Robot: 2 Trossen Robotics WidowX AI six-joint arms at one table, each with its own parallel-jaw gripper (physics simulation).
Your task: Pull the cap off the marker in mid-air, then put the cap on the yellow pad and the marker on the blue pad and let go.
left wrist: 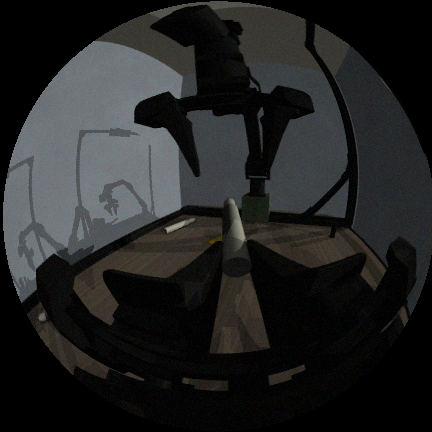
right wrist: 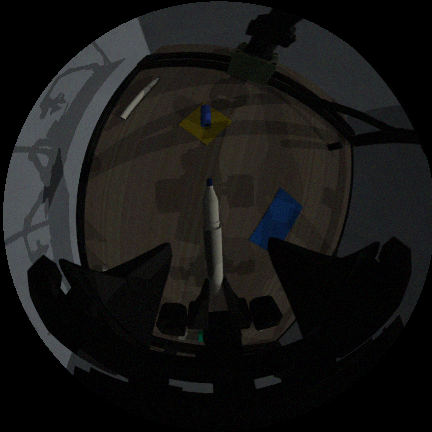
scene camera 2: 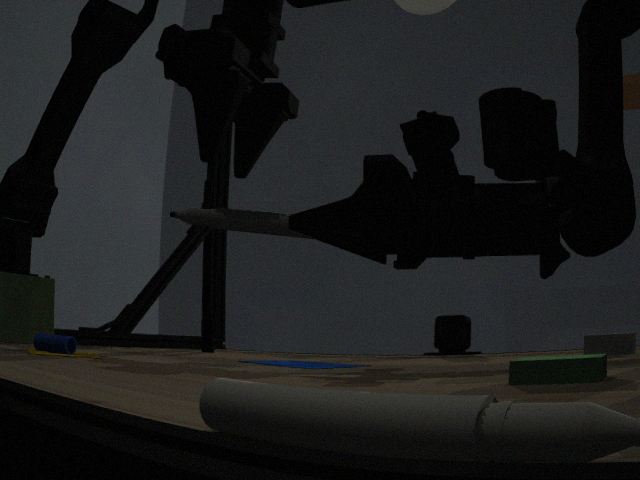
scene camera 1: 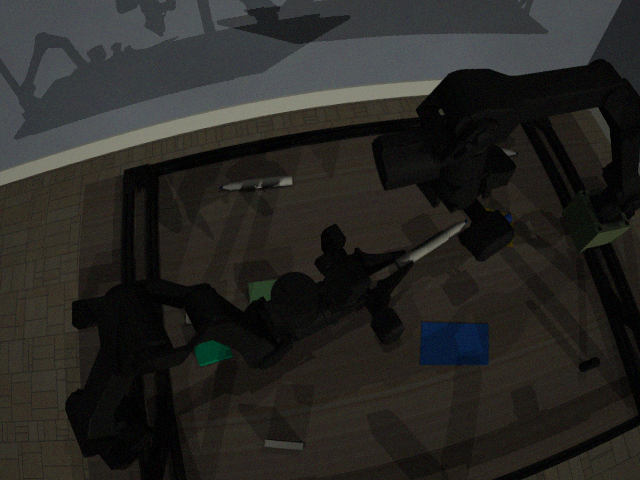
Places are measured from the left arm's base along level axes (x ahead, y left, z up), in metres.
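Pixels of known places: left gripper, fingertip midpoint: (left wrist: 234,245) (right wrist: 215,278) (scene camera 2: 292,224) (scene camera 1: 409,257); right gripper, fingertip midpoint: (left wrist: 232,172) (right wrist: 219,246) (scene camera 2: 224,170) (scene camera 1: 450,224); left arm's base, link origin: (scene camera 1: 111,429); right arm's base, link origin: (left wrist: 256,194) (right wrist: 258,51) (scene camera 2: 11,275) (scene camera 1: 605,208).
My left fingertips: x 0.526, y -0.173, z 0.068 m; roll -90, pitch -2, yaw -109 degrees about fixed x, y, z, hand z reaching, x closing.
Note:
Ahead of a thing's pixels: the offset from my left fingertips to its top centre.
The white uncapped marker {0.018 m up, 0.044 m ahead, 0.015 m right} (scene camera 1: 434,243) (scene camera 2: 248,221) (left wrist: 234,245) (right wrist: 212,235) is held level in mid-air by its rear end. My left gripper (scene camera 1: 405,258) (scene camera 2: 297,223) (right wrist: 215,278) is shut on it. The blue cap {0.102 m down, 0.239 m ahead, 0.087 m right} (scene camera 1: 509,218) (scene camera 2: 54,343) (right wrist: 205,116) lies on its side on the yellow pad {0.120 m down, 0.229 m ahead, 0.083 m right} (scene camera 2: 85,355) (left wrist: 216,240) (right wrist: 190,124). The blue pad {0.120 m down, 0.018 m back, 0.147 m right} (scene camera 1: 439,343) (scene camera 2: 305,364) (right wrist: 272,225) lies flat with no object on it. My right gripper (scene camera 2: 223,167) (left wrist: 232,172) is open and empty, pointing down above the marker. Its fingertips are hard to make out in scene camera 1.
Another white marker {0.102 m down, 0.014 m back, 0.331 m left} (scene camera 1: 256,183) lies at the upper left; one {0.102 m down, 0.383 m ahead, 0.022 m left} (left wrist: 180,226) (right wrist: 140,98) lies near the far edge. A large pale marker (scene camera 2: 351,413) fills the front of scene camera 2. Green block {0.106 m down, 0.155 m back, 0.162 m left} (scene camera 1: 261,290), teal block {0.106 m down, 0.296 m back, 0.156 m left} (scene camera 1: 212,352) and pale bar {0.099 m down, 0.334 m back, 0.039 m right} (scene camera 1: 284,444) lie on the table.

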